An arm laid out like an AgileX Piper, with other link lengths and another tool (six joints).
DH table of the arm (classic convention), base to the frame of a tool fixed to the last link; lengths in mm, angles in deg. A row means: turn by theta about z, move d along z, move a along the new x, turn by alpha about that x. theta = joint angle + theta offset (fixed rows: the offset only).
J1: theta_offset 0, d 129.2, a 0, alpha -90
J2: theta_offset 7.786, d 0, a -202.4, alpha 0
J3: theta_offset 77.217, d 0, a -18, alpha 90
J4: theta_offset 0, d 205.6, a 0, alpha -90
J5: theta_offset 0, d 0, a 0, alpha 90
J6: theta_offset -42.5, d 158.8, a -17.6, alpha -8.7
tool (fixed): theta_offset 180, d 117.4, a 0, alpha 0
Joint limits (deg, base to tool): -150..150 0..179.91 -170..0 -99.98..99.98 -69.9..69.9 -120..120
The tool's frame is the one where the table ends.
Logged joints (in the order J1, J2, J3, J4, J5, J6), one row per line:
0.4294 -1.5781 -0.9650 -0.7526 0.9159 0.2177
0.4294 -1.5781 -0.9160 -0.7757 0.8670 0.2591
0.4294 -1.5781 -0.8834 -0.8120 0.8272 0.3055
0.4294 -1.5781 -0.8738 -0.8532 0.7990 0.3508
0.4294 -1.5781 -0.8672 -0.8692 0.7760 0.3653
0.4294 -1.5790 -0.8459 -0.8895 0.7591 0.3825
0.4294 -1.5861 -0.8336 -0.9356 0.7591 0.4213
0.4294 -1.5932 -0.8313 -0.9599 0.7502 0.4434
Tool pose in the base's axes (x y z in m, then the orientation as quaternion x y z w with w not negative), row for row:
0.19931 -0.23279 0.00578 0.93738 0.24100 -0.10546 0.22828
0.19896 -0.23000 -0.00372 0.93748 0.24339 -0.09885 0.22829
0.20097 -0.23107 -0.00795 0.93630 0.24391 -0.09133 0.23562
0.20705 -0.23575 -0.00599 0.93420 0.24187 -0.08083 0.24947
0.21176 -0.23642 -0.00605 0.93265 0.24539 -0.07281 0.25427
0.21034 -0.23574 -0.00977 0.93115 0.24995 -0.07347 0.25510
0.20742 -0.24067 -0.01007 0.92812 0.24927 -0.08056 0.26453
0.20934 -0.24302 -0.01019 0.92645 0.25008 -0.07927 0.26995
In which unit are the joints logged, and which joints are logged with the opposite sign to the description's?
The joints are logged in radians. Opposite sign: J1, J2.
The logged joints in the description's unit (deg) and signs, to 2 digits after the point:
-24.60 90.42 -55.29 -43.12 52.48 12.47
-24.60 90.42 -52.48 -44.44 49.68 14.85
-24.60 90.42 -50.62 -46.52 47.40 17.50
-24.60 90.42 -50.07 -48.88 45.78 20.10
-24.60 90.42 -49.69 -49.80 44.46 20.93
-24.60 90.47 -48.47 -50.96 43.49 21.92
-24.60 90.88 -47.76 -53.61 43.49 24.14
-24.60 91.28 -47.63 -55.00 42.98 25.40

